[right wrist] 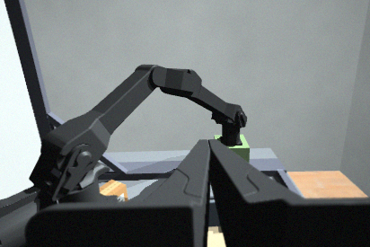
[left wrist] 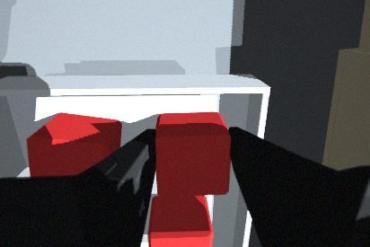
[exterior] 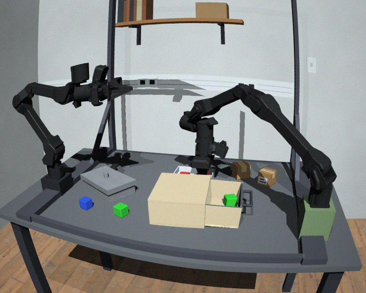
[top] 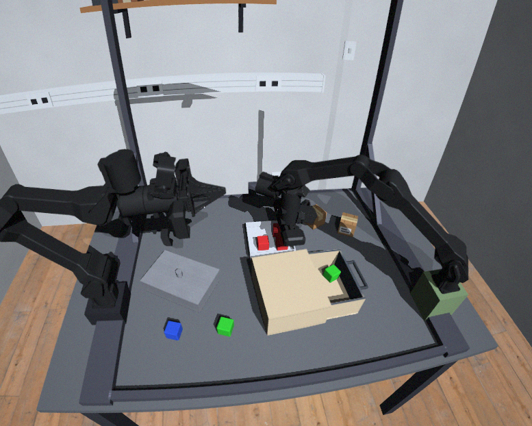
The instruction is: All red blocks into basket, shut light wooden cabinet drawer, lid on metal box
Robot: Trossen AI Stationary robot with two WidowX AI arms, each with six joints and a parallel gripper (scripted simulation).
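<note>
Right now the white basket is 3 cm behind my left hand, 5 cm to the right of it and 6 cm below it. Also, from my left hand: grey lid (16 cm ahead, 31 cm to the right, 2 cm below); then drawer (18 cm ahead, 11 cm to the left, 4 cm below); then light wooden cabinet (19 cm ahead, 3 cm to the left, 3 cm below).
</note>
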